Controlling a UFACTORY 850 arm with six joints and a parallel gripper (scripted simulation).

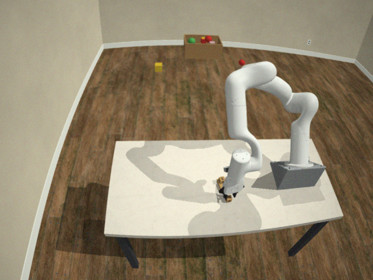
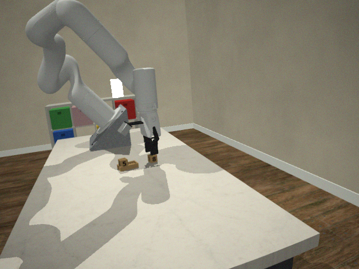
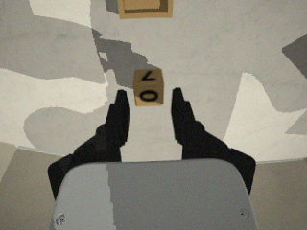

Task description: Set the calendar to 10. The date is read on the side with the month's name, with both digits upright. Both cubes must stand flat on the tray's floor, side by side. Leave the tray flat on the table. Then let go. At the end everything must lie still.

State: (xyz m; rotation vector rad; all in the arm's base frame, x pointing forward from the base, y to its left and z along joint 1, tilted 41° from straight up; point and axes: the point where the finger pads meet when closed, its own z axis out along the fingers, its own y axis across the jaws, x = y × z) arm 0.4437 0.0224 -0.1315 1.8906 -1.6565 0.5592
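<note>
Now: the cube 40 mm below my hand. From my hand the other things lie so: wooden tray (110 mm to the right, 50 mm below, 20 mm ahead).
</note>
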